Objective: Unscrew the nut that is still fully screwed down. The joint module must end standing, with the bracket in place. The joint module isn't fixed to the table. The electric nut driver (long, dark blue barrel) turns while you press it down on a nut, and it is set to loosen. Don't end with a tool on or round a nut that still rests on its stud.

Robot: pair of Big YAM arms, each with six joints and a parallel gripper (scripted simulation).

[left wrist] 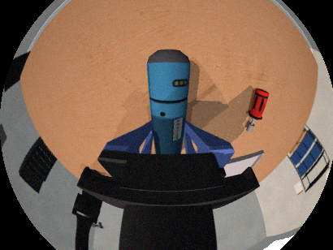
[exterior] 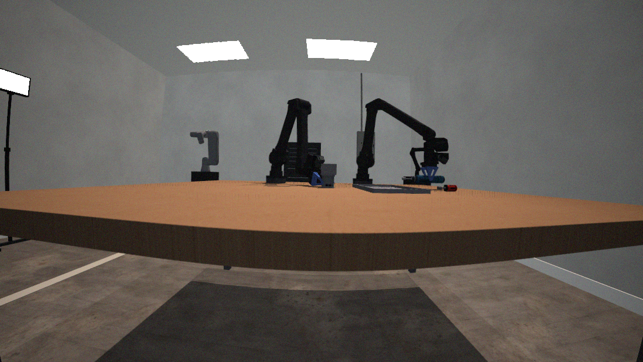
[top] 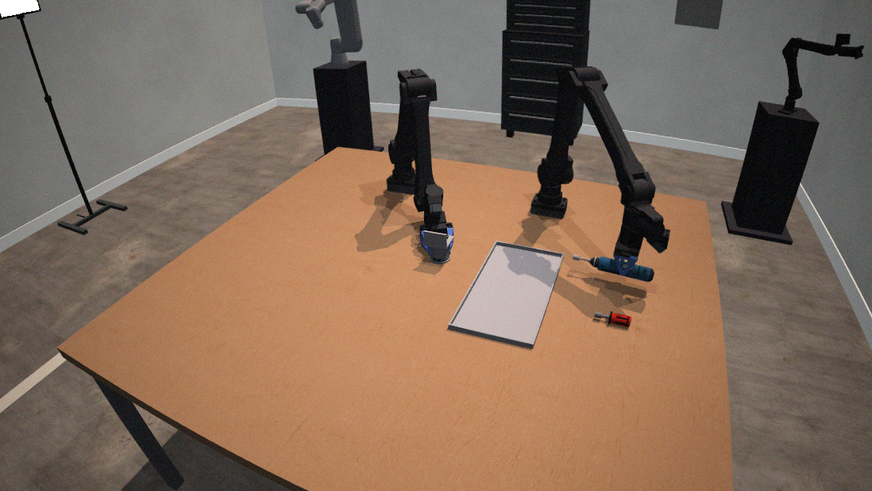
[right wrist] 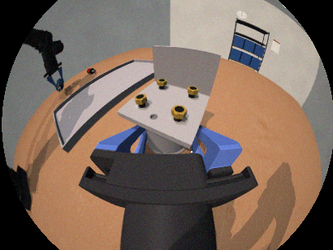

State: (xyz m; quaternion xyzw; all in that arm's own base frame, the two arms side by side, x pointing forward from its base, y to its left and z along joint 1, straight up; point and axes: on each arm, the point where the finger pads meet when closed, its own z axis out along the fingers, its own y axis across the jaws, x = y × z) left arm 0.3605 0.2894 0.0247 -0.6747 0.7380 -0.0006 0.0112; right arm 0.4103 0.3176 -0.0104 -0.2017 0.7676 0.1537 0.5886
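Now: right hand 1 cm below the joint module. The rest, counted from my right hand: flat grey tray 8 cm ahead, 25 cm to the left, 2 cm below; then red-handled tool 13 cm ahead, 54 cm to the left, 1 cm below; then grey bracket 5 cm above.
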